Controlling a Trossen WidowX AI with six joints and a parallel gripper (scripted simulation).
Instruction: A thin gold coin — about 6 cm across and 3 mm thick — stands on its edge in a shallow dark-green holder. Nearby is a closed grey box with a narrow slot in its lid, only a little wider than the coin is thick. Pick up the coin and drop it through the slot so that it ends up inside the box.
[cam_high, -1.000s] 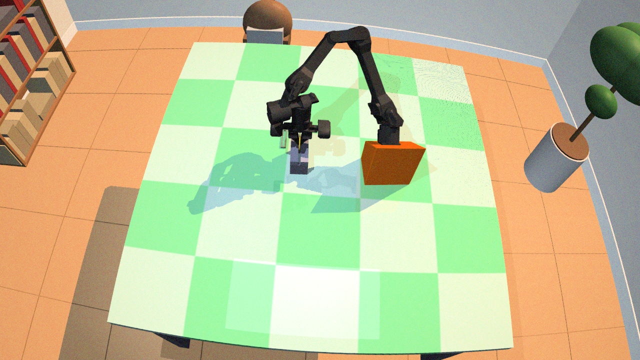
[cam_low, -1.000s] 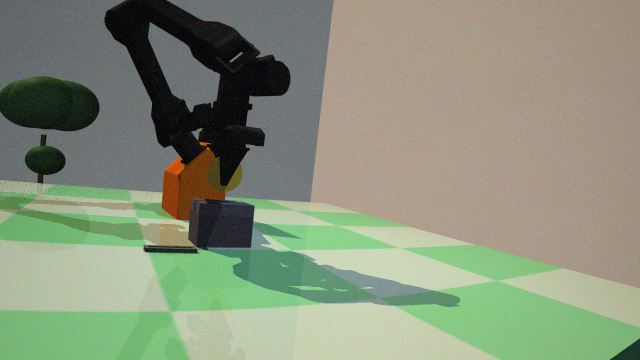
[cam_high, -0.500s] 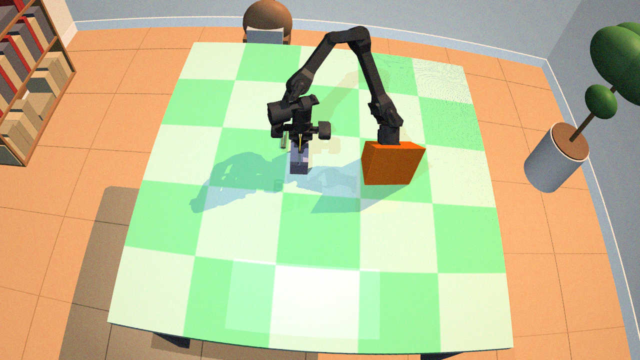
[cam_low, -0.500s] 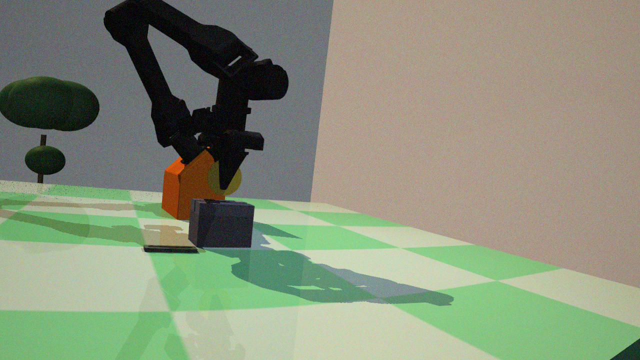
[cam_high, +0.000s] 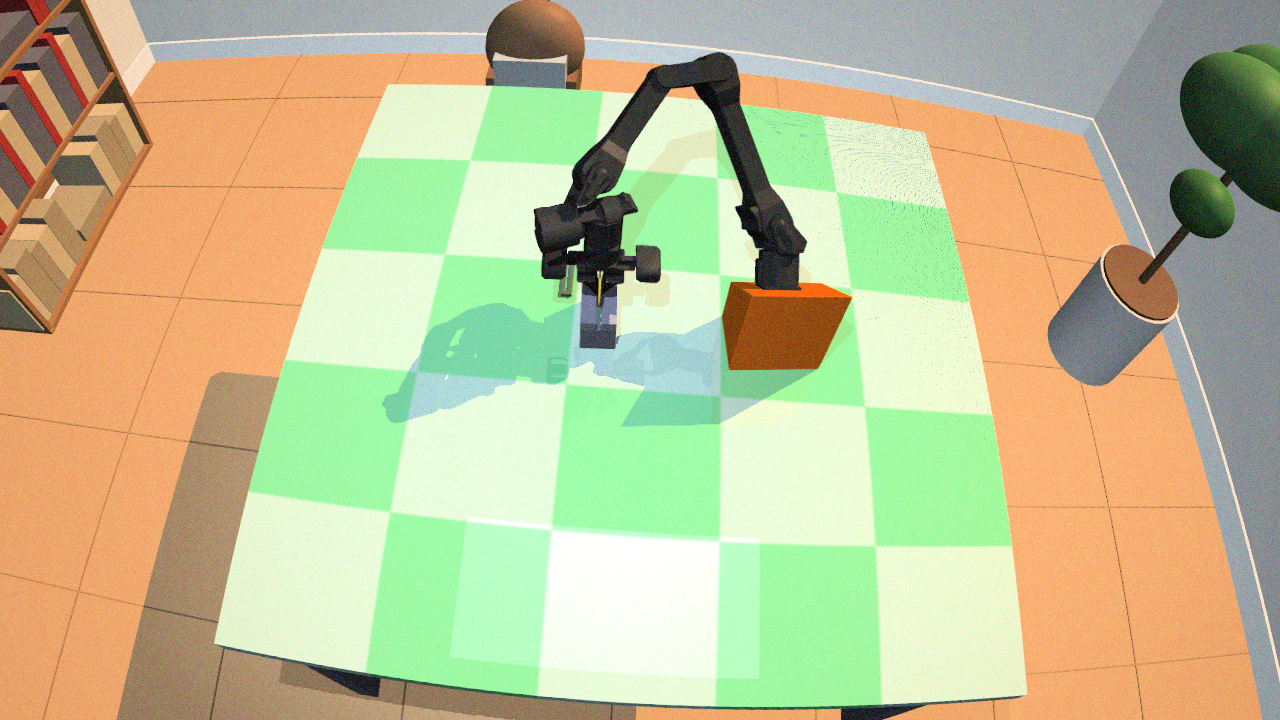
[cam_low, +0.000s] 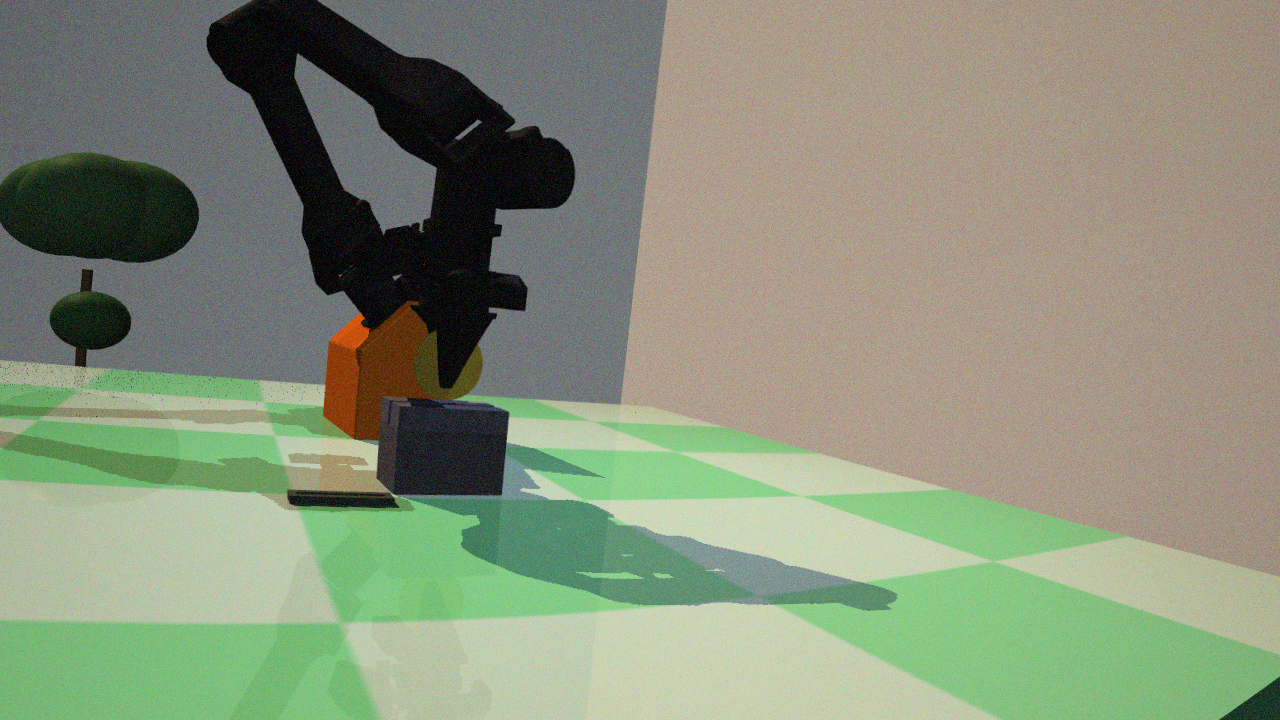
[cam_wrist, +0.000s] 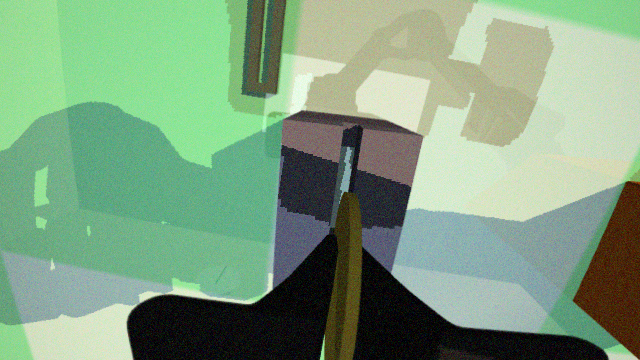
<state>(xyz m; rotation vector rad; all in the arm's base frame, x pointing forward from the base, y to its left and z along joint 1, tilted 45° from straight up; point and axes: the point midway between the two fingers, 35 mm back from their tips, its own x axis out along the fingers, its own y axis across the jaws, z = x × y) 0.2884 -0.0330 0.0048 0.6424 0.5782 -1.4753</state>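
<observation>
My gripper tip is 2 cm below the gold coin.
</observation>
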